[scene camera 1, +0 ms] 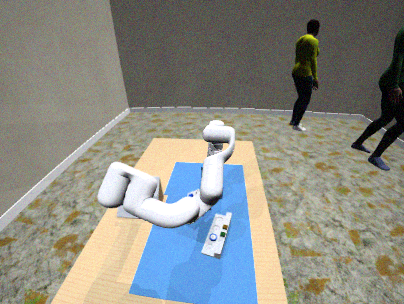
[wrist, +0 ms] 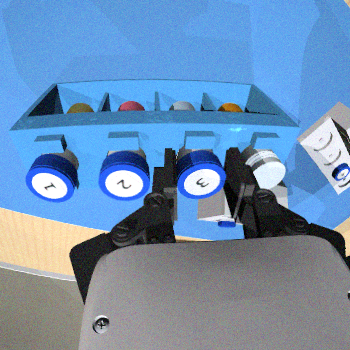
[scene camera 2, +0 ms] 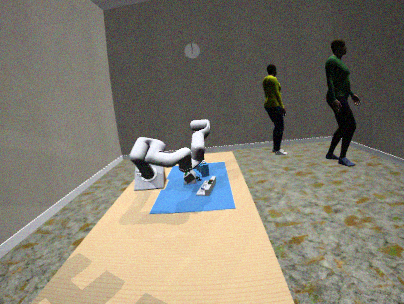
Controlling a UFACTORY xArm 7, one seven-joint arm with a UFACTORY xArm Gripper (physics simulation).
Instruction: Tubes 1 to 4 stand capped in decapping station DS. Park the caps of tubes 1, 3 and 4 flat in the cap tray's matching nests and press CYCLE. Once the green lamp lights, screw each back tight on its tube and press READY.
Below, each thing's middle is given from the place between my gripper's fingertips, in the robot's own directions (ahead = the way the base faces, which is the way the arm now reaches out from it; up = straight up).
Right now the tube [wrist: 268, 170] is 1 cm ahead of my hand, 5 cm to the right of it and 4 cm below it. Round my hand: button box [wrist: 212, 208] (7 cm behind, 14 cm to the right, 7 cm below).
